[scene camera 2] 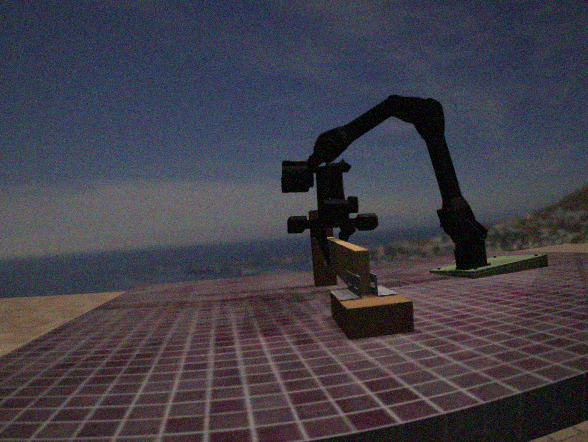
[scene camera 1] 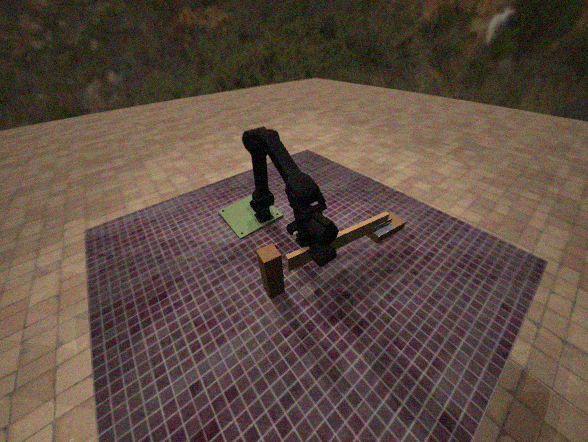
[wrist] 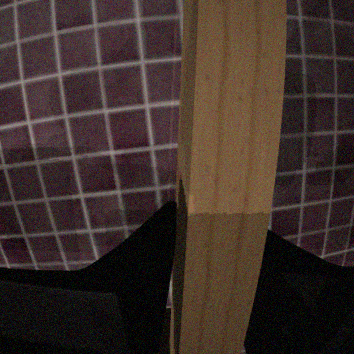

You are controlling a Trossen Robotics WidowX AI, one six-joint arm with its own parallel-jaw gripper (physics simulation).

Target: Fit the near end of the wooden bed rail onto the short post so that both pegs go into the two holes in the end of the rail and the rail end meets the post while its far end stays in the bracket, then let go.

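Frame: origin at the arm's base, x right, y ahead, z up, level; millimetres.
Seen in the pictures: gripper, fingertip midpoint: (scene camera 1: 312,256) (wrist: 194,209); arm's base, origin of the base link: (scene camera 2: 473,267) (scene camera 1: 263,216).
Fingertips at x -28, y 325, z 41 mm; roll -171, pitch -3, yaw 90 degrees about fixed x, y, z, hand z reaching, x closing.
Pixels of each thing's top centre, then the offset from my fingertips to it. "spot": a spot on its surface instead. Level surfaces: height alone.
- wooden bed rail, middle of its top: (scene camera 2: 339,236) (scene camera 1: 343,230) dy +2, dx -124, dz +57 mm
- short post, surface spot: (scene camera 2: 324,267) spot: dy +9, dx +127, dz -13 mm
- wooden block, middle of its top: (scene camera 2: 366,296) (scene camera 1: 385,223) dy +5, dx -353, dz -21 mm
- purple tiled mat, its level: dz -57 mm
The wooden bed rail (scene camera 1: 362,230) (scene camera 2: 351,257) (wrist: 235,110) stands on edge. My gripper (scene camera 1: 320,248) (scene camera 2: 334,245) (wrist: 194,209) is shut on it, nearer its near end; a black finger lies against each side in the wrist view. The short post (scene camera 1: 272,272) (scene camera 2: 324,267) stands upright just beyond the rail's near end, with a narrow gap between them in scene camera 1. The rail's far end is between the metal plates of the bracket (scene camera 1: 385,230) (scene camera 2: 356,284), on a wooden block (scene camera 1: 399,221) (scene camera 2: 380,317). The pegs and holes cannot be made out.
The arm's base stands on a green plate (scene camera 1: 235,222) (scene camera 2: 520,262), behind the post and rail in scene camera 1. The purple tiled mat (scene camera 1: 210,360) (scene camera 2: 225,360) lies beneath everything, with paving (scene camera 1: 45,280) around it.
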